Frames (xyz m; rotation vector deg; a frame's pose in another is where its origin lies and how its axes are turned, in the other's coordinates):
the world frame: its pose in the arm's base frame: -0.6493 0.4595 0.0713 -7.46 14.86 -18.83
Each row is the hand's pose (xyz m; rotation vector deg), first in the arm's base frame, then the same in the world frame.
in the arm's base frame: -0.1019 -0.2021 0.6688 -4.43 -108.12 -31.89
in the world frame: 0.5842 -0.5562 0.6661 22.98 -117.61 -27.34
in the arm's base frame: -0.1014 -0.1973 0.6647 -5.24 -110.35 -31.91
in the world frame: 0.5840 -0.5509 0.6627 22.45 -119.85 -27.92
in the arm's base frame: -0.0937 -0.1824 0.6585 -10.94 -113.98 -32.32
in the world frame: 0.5875 -0.5335 0.6601 17.15 -124.04 -29.87
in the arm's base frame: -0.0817 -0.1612 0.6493 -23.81 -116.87 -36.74
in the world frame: 0.5935 -0.5085 0.6563 4.89 -127.67 -36.90
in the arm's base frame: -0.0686 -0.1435 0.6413 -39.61 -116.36 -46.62
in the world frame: 0.6014 -0.4865 0.6537 -10.07 -127.19 -49.44
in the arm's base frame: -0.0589 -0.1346 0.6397 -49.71 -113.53 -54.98
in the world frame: 0.6076 -0.4750 0.6556 -19.60 -123.99 -59.08
